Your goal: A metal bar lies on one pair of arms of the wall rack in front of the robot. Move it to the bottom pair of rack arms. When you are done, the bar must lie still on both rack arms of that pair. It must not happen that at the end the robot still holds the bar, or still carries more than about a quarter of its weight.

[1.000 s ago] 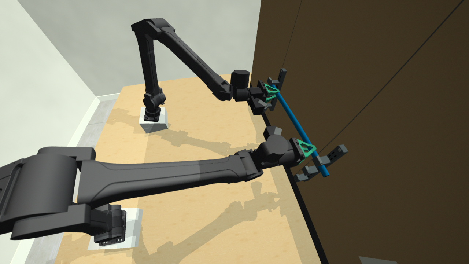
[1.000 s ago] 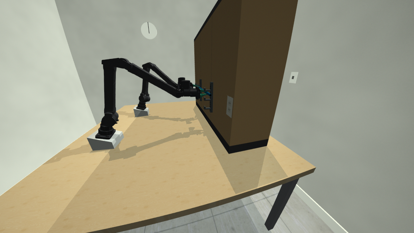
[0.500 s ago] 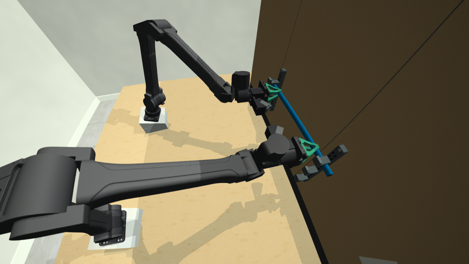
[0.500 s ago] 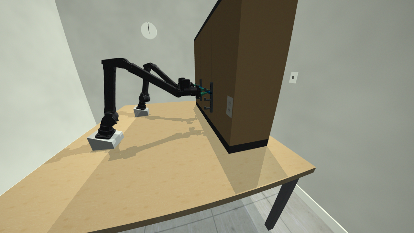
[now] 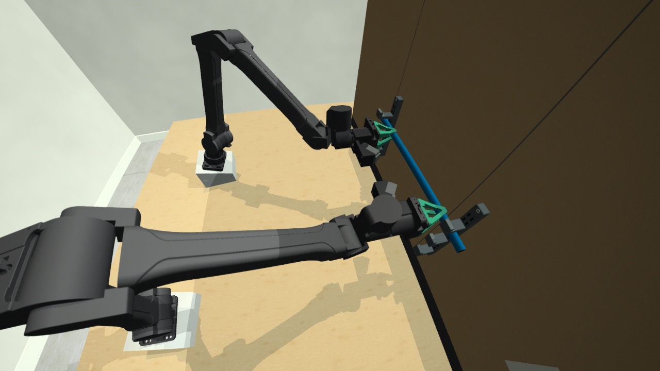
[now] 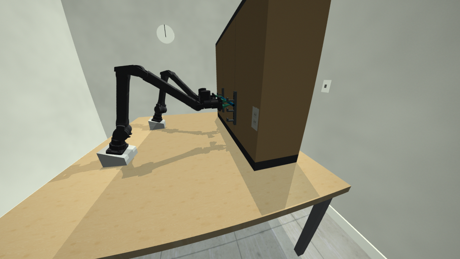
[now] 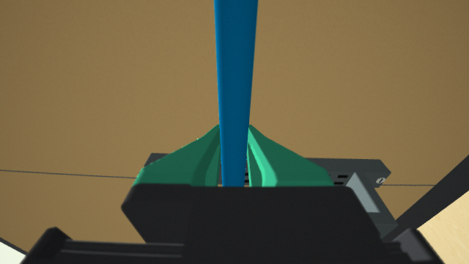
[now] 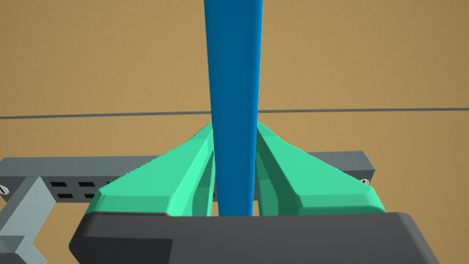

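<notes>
My right hand is 20 mm past the blue metal bar and 150 mm to the right of it. From my right hand the other things lie so: black plinth 10 mm ahead, 200 mm to the left, 290 mm below; then tall brown cabinet 150 mm ahead, 220 mm to the left, 130 mm above.
The blue metal bar is 2 cm ahead of my left hand and 15 cm to the right of it. From my left hand the other things lie so: black plinth 5 cm ahead, 10 cm to the right, 29 cm below; then tall brown cabinet 20 cm ahead, 8 cm to the right, 13 cm above.
</notes>
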